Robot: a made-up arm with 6 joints.
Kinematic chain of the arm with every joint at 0, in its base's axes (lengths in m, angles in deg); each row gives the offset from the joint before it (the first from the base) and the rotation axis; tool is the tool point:
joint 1: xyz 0 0 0.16 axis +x
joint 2: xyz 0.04 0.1 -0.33 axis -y
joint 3: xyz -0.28 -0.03 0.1 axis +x
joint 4: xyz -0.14 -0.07 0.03 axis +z
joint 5: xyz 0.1 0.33 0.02 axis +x
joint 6: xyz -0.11 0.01 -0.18 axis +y
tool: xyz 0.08 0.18 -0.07
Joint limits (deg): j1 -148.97..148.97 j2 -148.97..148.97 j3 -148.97..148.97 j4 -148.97..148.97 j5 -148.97..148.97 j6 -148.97..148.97
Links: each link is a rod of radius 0.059 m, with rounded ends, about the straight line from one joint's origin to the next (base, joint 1, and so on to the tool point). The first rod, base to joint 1, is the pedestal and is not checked.
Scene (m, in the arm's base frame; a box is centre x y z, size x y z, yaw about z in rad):
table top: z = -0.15
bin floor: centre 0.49 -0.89 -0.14 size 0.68 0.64 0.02 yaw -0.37
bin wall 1: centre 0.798 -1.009 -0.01 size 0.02 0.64 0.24 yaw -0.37
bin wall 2: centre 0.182 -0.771 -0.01 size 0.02 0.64 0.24 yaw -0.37
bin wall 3: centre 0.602 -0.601 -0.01 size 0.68 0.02 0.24 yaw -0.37
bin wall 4: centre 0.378 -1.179 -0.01 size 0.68 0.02 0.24 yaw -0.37
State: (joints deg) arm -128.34 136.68 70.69 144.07 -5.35 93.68
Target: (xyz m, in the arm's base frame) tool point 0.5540 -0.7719 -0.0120
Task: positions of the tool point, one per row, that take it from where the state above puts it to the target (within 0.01 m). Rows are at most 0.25 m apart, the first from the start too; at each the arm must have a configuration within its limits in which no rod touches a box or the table.
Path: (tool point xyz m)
1: 0.7183 -0.6081 0.3186
2: 0.5540 -0.7719 0.2958
3: 0.5549 -0.7861 0.1414
4: 0.5540 -0.7719 -0.0121

